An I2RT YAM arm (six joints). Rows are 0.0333 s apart.
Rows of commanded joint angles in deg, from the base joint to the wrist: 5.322 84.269 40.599 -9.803 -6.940 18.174; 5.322 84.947 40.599 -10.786 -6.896 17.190; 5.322 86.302 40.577 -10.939 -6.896 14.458; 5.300 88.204 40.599 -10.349 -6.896 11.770; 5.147 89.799 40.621 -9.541 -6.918 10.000; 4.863 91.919 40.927 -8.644 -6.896 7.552; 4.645 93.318 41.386 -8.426 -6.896 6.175; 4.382 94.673 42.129 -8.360 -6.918 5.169; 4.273 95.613 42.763 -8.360 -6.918 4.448; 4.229 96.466 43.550 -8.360 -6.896 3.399; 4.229 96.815 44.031 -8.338 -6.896 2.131; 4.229 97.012 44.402 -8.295 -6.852 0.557; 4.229 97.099 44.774 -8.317 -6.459 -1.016
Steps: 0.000 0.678 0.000 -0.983 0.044 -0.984; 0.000 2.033 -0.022 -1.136 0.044 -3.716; -0.022 3.935 0.000 -0.546 0.044 -6.404; -0.175 5.530 0.022 0.262 0.022 -8.174; -0.459 7.650 0.328 1.159 0.044 -10.622; -0.677 9.049 0.787 1.377 0.044 -11.999; -0.940 10.404 1.530 1.443 0.022 -13.005; -1.049 11.344 2.164 1.443 0.022 -13.726; -1.093 12.197 2.951 1.443 0.044 -14.775; -1.093 12.546 3.432 1.465 0.044 -16.043; -1.093 12.743 3.803 1.508 0.088 -17.617; -1.093 12.830 4.175 1.486 0.481 -19.190
